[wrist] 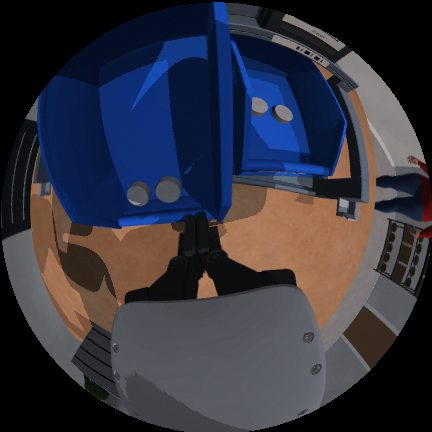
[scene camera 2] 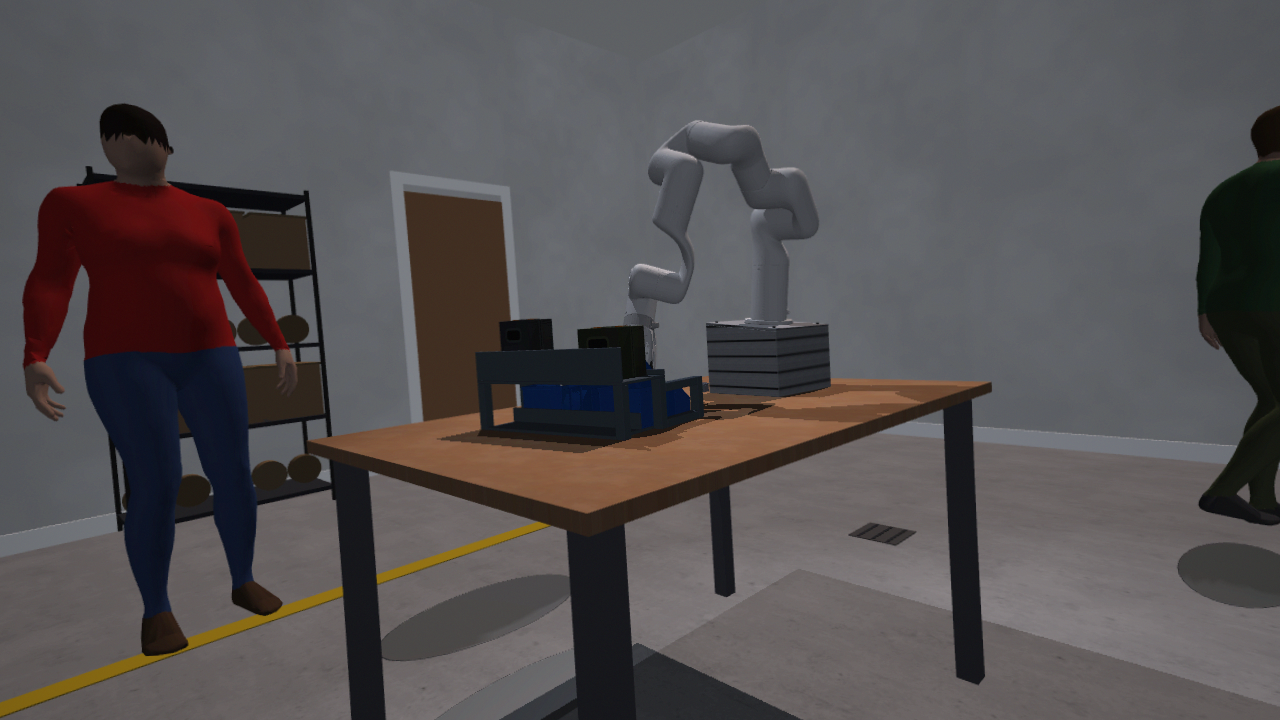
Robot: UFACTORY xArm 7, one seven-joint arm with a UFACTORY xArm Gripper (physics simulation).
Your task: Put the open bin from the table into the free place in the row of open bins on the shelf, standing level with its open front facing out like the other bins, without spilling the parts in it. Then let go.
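Places are measured from the arm's base along level axes (x left, y back, z up), in centimetres.
Where they show: gripper, fingertip midpoint: [wrist: 199,226]; arm's base, link origin: [scene camera 2: 768,323].
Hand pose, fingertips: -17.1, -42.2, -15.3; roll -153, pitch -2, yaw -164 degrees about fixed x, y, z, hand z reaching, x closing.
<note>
Each offset is from my fingertips to the top centre of the thing, as dx, dy, dz. "pt": to the spot under its first point. Level surfaces: height alone.
The large blue open bin {pt +5.9, -8.3, +2.4} [wrist: 135,125] holds two grey round parts {pt +3.0, -3.0, -0.5} [wrist: 168,189] near its front lip. It looks tilted, rear higher, and its front sticks out farther than the neighbouring blue bin {pt -10.2, -12.0, -1.9} [wrist: 295,130], which also holds two parts. My gripper [wrist: 199,226] has its fingers together at the front lip, near the corner with the right side wall; no wall shows pinched between them. The grey shelf [scene camera 2: 550,366] [wrist: 365,191] stands on the table. Blue bins {pt -0.9, -19.4, +2.9} [scene camera 2: 568,396] show inside it in the scene view, where I cannot tell them apart. The fingertips are hidden there.
A black box {-7.9, -23.3, +19.6} [scene camera 2: 526,334] and a dark green box {+15.2, -23.9, +17.1} [scene camera 2: 611,340] stand at the top of the shelf. The arm's striped base block [scene camera 2: 768,358] stands on the wooden table {dz -2.8} [scene camera 2: 572,474]. A person in red [scene camera 2: 152,268] and one in green [scene camera 2: 1248,241] stand beyond the table.
</note>
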